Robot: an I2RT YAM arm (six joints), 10 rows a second.
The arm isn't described. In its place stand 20 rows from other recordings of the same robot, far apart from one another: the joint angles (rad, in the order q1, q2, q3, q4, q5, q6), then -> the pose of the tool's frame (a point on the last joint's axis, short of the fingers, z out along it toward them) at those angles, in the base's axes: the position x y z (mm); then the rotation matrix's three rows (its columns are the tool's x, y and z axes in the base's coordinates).
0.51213, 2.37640, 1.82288, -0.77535, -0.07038, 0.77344 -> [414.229 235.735 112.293], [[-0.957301 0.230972 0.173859], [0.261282 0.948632 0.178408], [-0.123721 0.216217 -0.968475]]
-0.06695, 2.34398, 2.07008, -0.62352, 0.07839, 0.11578 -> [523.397 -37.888 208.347], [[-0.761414 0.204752 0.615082], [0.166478 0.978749 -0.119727], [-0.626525 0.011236 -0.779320]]
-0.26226, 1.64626, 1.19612, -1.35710, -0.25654, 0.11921 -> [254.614 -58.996 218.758], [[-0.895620 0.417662 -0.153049], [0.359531 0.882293 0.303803], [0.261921 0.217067 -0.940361]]
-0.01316, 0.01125, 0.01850, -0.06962, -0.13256, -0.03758 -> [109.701 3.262 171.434], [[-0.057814 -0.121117 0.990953], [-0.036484 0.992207 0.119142], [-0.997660 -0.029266 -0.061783]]
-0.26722, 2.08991, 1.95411, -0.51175, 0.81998, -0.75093 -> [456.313 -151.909 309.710], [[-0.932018 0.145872 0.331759], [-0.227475 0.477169 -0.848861], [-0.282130 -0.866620 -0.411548]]
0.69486, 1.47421, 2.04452, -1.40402, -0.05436, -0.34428 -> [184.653 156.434 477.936], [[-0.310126 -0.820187 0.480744], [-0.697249 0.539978 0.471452], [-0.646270 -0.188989 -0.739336]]
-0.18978, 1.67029, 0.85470, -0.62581, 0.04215, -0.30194 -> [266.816 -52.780 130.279], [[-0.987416 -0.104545 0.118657], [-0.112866 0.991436 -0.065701], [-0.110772 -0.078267 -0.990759]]
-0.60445, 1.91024, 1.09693, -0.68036, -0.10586, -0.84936 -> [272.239 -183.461 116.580], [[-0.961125 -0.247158 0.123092], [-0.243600 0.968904 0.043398], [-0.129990 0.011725 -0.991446]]
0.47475, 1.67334, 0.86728, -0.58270, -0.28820, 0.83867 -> [243.980 136.772 134.528], [[-0.944701 0.327022 0.024446], [0.316213 0.888649 0.332133], [0.086891 0.321497 -0.942916]]
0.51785, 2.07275, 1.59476, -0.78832, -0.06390, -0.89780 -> [368.149 212.355 181.023], [[-0.117394 -0.966475 0.228353], [-0.964999 0.165317 0.203588], [-0.234513 -0.196460 -0.952054]]
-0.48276, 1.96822, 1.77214, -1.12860, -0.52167, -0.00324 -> [362.277 -169.849 266.339], [[-0.859978 0.292156 0.418429], [0.447564 0.825723 0.343319], [-0.245204 0.482520 -0.840862]]
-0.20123, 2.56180, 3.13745, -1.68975, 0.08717, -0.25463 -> [452.039 -95.375 343.590], [[-0.910679 0.007589 0.413045], [-0.070328 0.982388 -0.173110], [-0.407085 -0.186697 -0.894106]]
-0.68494, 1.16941, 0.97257, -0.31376, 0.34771, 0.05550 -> [195.714 -175.535 314.925], [[-0.332131 0.844726 0.419676], [0.338646 0.522059 -0.782799], [-0.880345 -0.117870 -0.459455]]
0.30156, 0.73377, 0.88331, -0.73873, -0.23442, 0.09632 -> [138.460 51.728 325.765], [[-0.573669 -0.420064 0.703172], [-0.080476 0.883234 0.461975], [-0.815124 0.208432 -0.540489]]
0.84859, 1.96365, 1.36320, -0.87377, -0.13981, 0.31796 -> [239.307 279.143 159.723], [[-0.860051 -0.508523 -0.041445], [-0.507924 0.845691 0.163767], [-0.048229 0.161899 -0.985628]]
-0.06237, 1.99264, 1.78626, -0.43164, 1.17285, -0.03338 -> [447.790 -60.847 310.588], [[-0.619589 0.742958 0.253226], [0.025736 0.341666 -0.939469], [-0.784505 -0.575567 -0.230813]]
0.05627, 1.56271, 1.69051, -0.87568, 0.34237, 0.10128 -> [332.202 6.742 395.097], [[-0.656041 0.260427 0.708371], [0.058435 0.953290 -0.296351], [-0.752460 -0.153024 -0.640615]]
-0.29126, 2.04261, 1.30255, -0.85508, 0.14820, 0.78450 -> [342.088 -108.041 118.576], [[-0.479519 0.875087 -0.065462], [0.873203 0.468423 -0.134526], [-0.087058 -0.121669 -0.988745]]
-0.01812, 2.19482, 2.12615, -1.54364, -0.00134, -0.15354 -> [418.180 -7.530 261.288], [[-0.990002 -0.134820 -0.041471], [-0.135022 0.990840 0.002092], [0.040809 0.007670 -0.999138]]
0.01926, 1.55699, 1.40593, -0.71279, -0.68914, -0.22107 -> [333.006 29.056 322.767], [[-0.647902 -0.584079 0.488952], [-0.181745 0.741899 0.645410], [-0.739724 0.329298 -0.586832]]
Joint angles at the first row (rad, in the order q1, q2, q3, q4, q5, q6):
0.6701 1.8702 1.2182 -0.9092 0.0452 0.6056
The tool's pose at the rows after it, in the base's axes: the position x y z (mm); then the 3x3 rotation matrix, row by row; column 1 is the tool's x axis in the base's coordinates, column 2 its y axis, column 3 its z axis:
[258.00 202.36 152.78], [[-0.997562 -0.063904 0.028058], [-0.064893 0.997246 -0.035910], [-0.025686 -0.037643 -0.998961]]
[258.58 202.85 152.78], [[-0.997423 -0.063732 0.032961], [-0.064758 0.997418 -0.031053], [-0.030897 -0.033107 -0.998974]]
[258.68 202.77 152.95], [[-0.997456 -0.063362 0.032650], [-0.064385 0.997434 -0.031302], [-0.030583 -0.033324 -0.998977]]
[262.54 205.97 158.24], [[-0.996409 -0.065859 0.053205], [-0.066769 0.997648 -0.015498], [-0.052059 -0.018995 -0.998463]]
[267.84 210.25 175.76], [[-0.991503 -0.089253 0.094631], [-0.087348 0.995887 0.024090], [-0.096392 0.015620 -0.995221]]
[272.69 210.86 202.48], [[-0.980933 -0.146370 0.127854], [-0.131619 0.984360 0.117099], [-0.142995 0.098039 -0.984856]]
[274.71 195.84 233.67], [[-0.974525 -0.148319 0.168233], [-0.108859 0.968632 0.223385], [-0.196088 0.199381 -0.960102]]
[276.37 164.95 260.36], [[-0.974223 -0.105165 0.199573], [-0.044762 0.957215 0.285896], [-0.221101 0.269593 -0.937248]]
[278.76 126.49 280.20], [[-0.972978 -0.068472 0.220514], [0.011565 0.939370 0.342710], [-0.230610 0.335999 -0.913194]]
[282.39 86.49 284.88], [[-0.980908 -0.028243 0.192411], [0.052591 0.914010 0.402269], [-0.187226 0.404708 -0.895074]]
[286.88 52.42 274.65], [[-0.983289 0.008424 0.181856], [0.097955 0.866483 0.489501], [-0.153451 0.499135 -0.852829]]
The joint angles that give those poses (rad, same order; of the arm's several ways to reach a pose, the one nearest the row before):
0.6701 1.8702 1.2075 -0.9085 0.0456 0.6056
0.6701 1.8702 1.2076 -0.9016 0.0448 0.6056
0.6697 1.8702 1.2083 -0.9027 0.0448 0.6056
0.6701 1.8698 1.2304 -0.8993 0.0452 0.6029
0.6697 1.8484 1.2751 -0.9081 0.0399 0.5793
0.6567 1.8031 1.3228 -0.9169 -0.0147 0.5175
0.6102 1.7168 1.3353 -0.9192 -0.0868 0.4904
0.5217 1.6279 1.3354 -0.9535 -0.1490 0.4687
0.3992 1.5566 1.3350 -0.9962 -0.2321 0.4110
0.2562 1.5334 1.3323 -1.0584 -0.3473 0.3241
0.1242 1.5337 1.2892 -1.0508 -0.4816 0.2497

